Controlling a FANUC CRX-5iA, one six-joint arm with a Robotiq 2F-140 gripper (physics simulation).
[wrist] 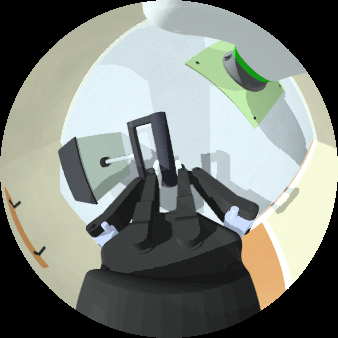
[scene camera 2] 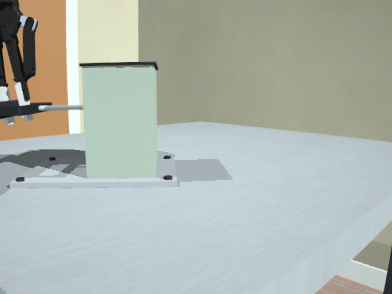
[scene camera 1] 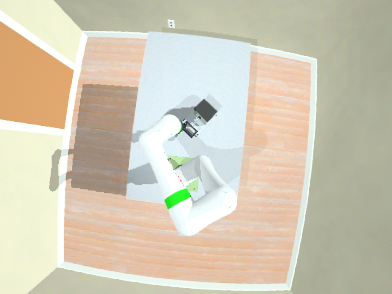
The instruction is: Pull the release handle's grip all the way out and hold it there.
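The release handle's grip (scene camera 1: 191,130) (scene camera 2: 41,106) (wrist: 164,145) is a dark rectangular loop with a thick outer bar. A light metal rod (scene camera 2: 65,107) (wrist: 120,159) joins it to a pale green upright housing (scene camera 2: 120,120) (wrist: 110,145), and a length of rod shows between them. The housing has a dark lid (scene camera 1: 205,110) (scene camera 2: 120,64) (wrist: 77,170). My gripper (scene camera 2: 15,109) (wrist: 167,163) is shut on the grip, with one finger on each side of the outer bar near one end. The finger inside the loop is partly hidden by the frame. The grip stands off the housing, above the table.
The housing stands on a bolted pale base plate (scene camera 2: 100,183) on the light grey table (scene camera 1: 200,55) (scene camera 2: 250,215) (wrist: 115,90). My white arm (scene camera 1: 162,165) reaches over the table from its green mounting plate (scene camera 1: 194,185) (wrist: 215,65).
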